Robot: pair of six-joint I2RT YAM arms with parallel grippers.
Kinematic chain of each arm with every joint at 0, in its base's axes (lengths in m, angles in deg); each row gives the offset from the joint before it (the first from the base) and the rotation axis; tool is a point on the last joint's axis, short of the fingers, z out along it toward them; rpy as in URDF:
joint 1: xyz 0 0 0.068 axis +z
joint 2: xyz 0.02 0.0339 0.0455 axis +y
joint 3: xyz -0.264 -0.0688 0 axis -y
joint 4: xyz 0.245 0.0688 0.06 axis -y
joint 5: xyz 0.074 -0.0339 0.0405 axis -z
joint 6: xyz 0.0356 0 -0.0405 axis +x
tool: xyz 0 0 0 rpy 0 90 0
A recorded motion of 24 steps. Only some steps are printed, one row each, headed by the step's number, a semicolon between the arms.
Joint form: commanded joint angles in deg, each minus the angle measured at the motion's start. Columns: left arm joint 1, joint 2, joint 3, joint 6, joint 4, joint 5; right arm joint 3, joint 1, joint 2, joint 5, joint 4, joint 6.
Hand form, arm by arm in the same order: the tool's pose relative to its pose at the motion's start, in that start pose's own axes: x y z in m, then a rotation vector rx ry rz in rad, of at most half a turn. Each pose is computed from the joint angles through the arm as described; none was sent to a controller.
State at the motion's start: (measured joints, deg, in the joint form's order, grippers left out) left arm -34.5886 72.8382 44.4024 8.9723 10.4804 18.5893; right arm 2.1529 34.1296 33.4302 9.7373 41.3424 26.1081
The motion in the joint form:
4: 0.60 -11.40 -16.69 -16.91 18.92 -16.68; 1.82 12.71 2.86 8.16 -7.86 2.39
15: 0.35 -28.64 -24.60 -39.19 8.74 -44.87; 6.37 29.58 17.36 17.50 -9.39 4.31
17: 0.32 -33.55 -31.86 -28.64 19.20 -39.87; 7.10 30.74 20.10 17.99 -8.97 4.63
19: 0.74 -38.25 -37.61 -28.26 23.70 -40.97; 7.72 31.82 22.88 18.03 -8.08 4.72
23: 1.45 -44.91 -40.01 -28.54 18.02 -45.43; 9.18 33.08 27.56 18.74 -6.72 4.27
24: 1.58 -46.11 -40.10 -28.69 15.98 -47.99; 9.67 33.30 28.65 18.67 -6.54 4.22
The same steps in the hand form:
4: 0.0312 -0.0059 -0.0426 -0.3029 -0.2332 -0.2511; 0.0230 0.0215 -0.0017 0.0011 0.1740 0.0258
15: 0.0570 -0.0113 -0.0954 -0.7447 -0.3766 -0.6614; 0.0587 0.0613 -0.0022 -0.0362 0.3898 -0.0360
17: 0.0720 -0.0202 -0.1050 -0.6627 -0.4396 -0.4831; 0.0642 0.0651 -0.0009 -0.0360 0.4150 -0.0474
19: 0.0908 -0.0246 -0.1145 -0.6821 -0.5018 -0.4795; 0.0699 0.0690 0.0003 -0.0441 0.4392 -0.0588
23: 0.1050 -0.0259 -0.1246 -0.7747 -0.4882 -0.4958; 0.0783 0.0752 0.0042 -0.0440 0.4654 -0.0882
24: 0.1076 -0.0253 -0.1268 -0.8234 -0.4776 -0.5036; 0.0801 0.0771 0.0055 -0.0461 0.4730 -0.0932

